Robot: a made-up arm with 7 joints.
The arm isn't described. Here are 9 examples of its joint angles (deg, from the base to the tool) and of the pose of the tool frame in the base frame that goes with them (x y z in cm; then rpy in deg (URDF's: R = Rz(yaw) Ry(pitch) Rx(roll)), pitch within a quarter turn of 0, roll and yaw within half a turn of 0).
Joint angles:
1: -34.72 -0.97 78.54 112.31 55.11 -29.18 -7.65
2: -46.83 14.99 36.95 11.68 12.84 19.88 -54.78
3: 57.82 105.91 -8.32 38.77 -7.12 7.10 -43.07
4: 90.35 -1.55 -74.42 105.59 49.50 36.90 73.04
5: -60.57 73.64 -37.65 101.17 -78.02 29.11 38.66
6: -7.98 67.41 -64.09 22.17 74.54 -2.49 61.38
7: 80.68 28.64 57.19 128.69 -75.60 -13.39 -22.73
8: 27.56 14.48 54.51 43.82 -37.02 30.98 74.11
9: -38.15 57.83 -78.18 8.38 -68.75 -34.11 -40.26
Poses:
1: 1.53 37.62 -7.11 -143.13 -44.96 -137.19
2: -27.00 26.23 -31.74 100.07 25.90 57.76
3: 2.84 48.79 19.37 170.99 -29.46 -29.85
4: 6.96 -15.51 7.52 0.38 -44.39 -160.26
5: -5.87 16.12 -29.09 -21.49 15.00 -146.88
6: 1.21 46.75 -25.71 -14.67 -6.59 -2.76
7: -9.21 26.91 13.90 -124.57 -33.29 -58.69
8: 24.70 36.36 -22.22 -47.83 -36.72 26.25
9: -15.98 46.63 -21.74 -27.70 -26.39 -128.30
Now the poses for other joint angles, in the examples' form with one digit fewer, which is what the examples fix.
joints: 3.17 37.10 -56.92 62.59 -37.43 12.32 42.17
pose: 16.0 11.7 -35.1 -5.7 0.7 -101.5
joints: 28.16 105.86 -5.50 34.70 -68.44 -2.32 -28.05
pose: 10.1 49.7 15.9 156.1 50.9 2.5
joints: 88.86 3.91 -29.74 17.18 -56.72 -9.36 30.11
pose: 43.4 10.2 6.5 73.8 -0.2 -104.5
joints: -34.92 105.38 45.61 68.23 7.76 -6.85 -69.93
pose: 30.0 31.7 10.1 173.3 2.2 -85.8
